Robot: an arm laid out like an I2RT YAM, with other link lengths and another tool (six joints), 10 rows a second.
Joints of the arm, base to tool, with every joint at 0 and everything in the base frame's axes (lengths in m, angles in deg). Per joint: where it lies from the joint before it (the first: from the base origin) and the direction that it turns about. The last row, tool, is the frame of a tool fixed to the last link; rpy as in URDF.
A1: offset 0.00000 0.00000 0.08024 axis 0 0 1
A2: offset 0.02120 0.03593 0.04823 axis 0 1 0
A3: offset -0.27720 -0.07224 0.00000 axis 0 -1 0
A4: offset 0.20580 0.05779 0.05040 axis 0 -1 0
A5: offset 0.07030 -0.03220 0.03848 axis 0 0 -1
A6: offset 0.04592 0.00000 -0.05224 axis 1 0 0
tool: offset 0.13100 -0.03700 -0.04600 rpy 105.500 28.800 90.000
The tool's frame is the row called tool.
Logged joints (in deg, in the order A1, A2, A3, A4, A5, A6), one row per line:
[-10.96, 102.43, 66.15, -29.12, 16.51, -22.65]
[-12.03, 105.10, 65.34, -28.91, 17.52, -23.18]
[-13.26, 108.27, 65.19, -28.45, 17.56, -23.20]
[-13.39, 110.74, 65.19, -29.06, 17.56, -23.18]
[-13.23, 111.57, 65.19, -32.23, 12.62, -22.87]
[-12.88, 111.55, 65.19, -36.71, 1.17, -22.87]
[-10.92, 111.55, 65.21, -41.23, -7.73, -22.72]
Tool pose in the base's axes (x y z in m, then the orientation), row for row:
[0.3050, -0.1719, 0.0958, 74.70, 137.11, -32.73]
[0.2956, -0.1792, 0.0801, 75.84, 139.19, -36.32]
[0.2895, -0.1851, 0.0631, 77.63, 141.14, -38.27]
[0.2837, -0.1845, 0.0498, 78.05, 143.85, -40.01]
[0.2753, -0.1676, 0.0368, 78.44, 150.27, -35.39]
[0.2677, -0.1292, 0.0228, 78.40, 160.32, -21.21]
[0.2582, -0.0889, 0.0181, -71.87, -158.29, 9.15]
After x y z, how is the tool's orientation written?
As a rotation vector, in degrees.
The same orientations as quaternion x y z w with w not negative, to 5 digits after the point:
[0.46079, 0.84578, -0.20190, 0.17767]
[0.46101, 0.84610, -0.22078, 0.15110]
[0.46517, 0.84572, -0.22932, 0.12564]
[0.46092, 0.84950, -0.23628, 0.10036]
[0.45217, 0.86624, -0.20401, 0.05961]
[0.43624, 0.89206, -0.11802, 0.00245]
[-0.41230, -0.90807, 0.05249, 0.05162]

